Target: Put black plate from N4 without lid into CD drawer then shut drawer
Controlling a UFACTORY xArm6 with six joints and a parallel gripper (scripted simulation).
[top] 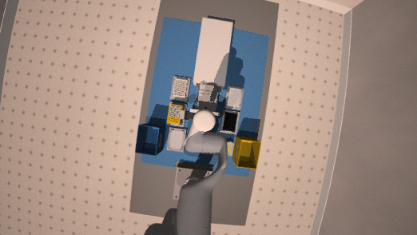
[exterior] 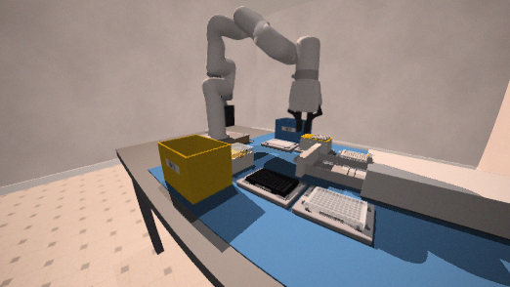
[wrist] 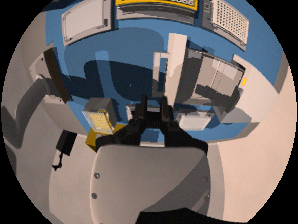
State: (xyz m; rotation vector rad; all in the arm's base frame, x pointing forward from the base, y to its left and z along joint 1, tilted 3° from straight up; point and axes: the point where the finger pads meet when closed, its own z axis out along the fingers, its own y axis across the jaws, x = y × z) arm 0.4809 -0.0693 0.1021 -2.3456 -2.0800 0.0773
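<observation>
My gripper is now 180 mm to the left of the black plate, 130 mm above it and 30 mm past it. The rest, counted from my hand: cooler CD (290 mm ahead, 120 mm below, 30 mm to the right); then drawer (150 mm ahead, 120 mm below, 20 mm to the right); then white plate (200 mm ahead, 170 mm to the left, 130 mm below).
</observation>
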